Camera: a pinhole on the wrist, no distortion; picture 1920 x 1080 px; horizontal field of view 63.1 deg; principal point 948.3 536.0 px. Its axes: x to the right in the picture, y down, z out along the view. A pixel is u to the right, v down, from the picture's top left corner.
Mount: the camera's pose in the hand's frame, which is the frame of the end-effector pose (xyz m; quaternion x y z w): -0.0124 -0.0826 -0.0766 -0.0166 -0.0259 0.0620 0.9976
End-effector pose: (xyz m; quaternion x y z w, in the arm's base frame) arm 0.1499 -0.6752 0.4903 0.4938 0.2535 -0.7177 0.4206
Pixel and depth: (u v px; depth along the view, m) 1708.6 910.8 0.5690
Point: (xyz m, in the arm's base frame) -0.0430 -1.1946 0.4899
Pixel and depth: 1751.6 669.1 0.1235
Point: 0.0669 -0.6974 0.4669
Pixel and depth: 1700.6 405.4 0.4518
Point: -0.1385 -1.0000 0.4655
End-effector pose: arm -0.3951 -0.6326 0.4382 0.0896 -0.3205 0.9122 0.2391
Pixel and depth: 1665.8 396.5 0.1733
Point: -0.4045 -0.6172 0.5803
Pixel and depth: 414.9 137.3 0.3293
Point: -0.1946 -0.7232 0.6831
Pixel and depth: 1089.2 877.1 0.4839
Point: -0.4046 -0.9182 0.7279
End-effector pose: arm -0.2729 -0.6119 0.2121 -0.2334 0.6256 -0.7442 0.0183
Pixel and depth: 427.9 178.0 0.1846
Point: -0.1306 -0.6575 0.3173
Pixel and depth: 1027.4 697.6 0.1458
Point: -0.2178 -0.6571 0.2734
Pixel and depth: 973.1 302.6 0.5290
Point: -0.0461 -0.9929 0.3893
